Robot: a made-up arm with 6 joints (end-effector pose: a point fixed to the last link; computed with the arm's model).
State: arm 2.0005 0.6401 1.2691 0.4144 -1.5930 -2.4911
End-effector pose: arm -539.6 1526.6 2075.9 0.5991 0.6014 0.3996 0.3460
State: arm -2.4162 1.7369 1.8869 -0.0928 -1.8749 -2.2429
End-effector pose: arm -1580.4 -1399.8 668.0 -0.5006 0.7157 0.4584 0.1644
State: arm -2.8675 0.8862 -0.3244 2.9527 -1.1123 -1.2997
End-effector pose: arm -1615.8 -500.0 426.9 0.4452 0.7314 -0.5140 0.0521
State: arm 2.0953 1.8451 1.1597 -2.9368 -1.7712 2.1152
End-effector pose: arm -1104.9 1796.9 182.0 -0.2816 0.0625 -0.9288 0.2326
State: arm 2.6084 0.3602 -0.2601 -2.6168 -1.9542 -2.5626
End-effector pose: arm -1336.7 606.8 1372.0 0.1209 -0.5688 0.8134 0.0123
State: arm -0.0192 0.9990 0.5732 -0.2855 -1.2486 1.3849
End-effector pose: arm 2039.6 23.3 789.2 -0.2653 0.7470 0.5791 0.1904
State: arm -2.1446 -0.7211 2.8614 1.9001 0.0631 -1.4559
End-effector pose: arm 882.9 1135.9 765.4 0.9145 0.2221 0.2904 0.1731
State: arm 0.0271 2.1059 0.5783 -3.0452 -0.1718 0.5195
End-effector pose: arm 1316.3 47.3 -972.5 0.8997 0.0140 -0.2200 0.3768
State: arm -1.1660 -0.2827 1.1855 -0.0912 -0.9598 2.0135
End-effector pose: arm 88.9 -112.2 2769.9 -0.4555 0.6480 -0.5029 0.3459
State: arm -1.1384 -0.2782 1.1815 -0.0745 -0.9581 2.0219
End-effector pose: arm 94.4 -124.1 2770.2 -0.4600 0.6488 -0.4986 0.3447
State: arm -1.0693 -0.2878 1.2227 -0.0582 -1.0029 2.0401
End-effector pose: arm 70.7 -67.8 2763.6 -0.4806 0.6372 -0.4924 0.3472
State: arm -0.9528 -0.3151 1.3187 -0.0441 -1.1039 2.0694
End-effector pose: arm -11.2 57.5 2737.3 -0.5177 0.6087 -0.4850 0.3555
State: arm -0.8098 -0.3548 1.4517 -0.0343 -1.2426 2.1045
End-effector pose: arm -162.1 197.1 2674.7 -0.5610 0.5668 -0.4776 0.3687
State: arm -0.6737 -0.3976 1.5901 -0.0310 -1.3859 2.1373
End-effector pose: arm -346.0 294.2 2578.2 -0.5991 0.5207 -0.4720 0.3836
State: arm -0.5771 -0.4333 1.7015 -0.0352 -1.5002 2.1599
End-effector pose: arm -499.4 339.4 2478.6 -0.6250 0.4828 -0.4692 0.3952
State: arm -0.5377 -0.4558 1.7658 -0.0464 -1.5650 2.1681
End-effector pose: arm -583.2 363.1 2411.7 -0.6373 0.4615 -0.4701 0.3999
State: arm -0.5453 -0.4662 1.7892 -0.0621 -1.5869 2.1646
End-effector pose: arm -606.6 387.8 2384.1 -0.6398 0.4553 -0.4737 0.3986
